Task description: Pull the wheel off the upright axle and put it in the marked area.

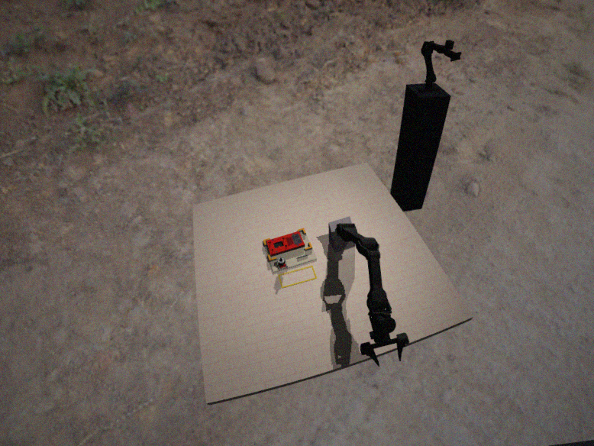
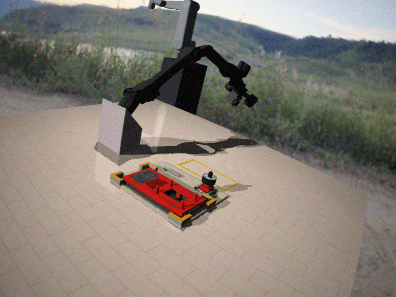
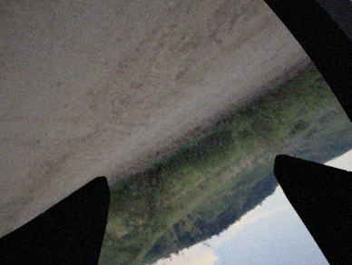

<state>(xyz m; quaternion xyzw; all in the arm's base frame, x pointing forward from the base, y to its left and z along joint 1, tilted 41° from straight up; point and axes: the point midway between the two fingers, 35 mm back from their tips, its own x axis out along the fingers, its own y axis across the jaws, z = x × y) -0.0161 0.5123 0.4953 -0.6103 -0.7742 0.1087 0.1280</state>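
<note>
My gripper tip is now 380 mm short of the dark wheel, 650 mm to the left of it and 110 mm above it.
</note>
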